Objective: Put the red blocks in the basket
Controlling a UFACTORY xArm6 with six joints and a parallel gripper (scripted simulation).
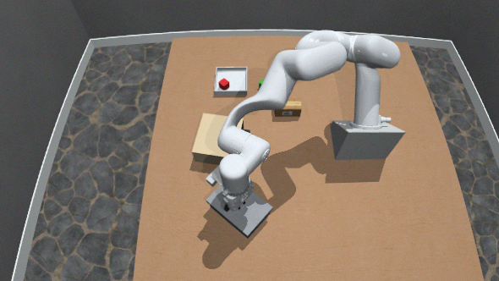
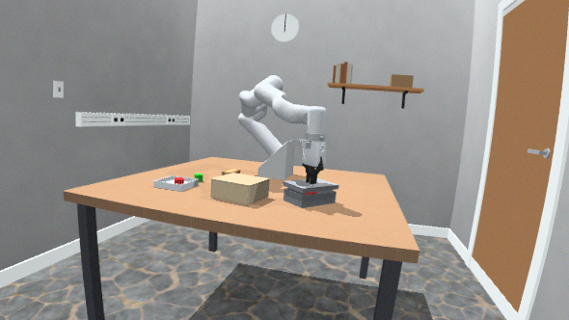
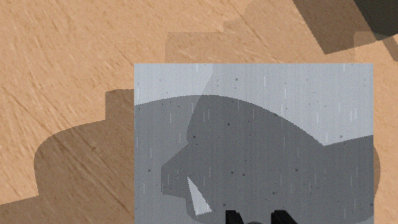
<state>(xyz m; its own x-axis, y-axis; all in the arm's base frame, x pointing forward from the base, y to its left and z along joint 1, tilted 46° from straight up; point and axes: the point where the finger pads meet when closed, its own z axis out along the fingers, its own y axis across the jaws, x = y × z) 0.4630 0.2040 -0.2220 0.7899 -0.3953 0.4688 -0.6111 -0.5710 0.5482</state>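
Right now my hand is 70 mm above the metal box. From my hand the other things lie so: flat lid (30 mm below); white basket (80 mm ahead, 600 mm to the right, 90 mm below); taped cardboard box (170 mm behind, 450 mm to the right, 60 mm below).
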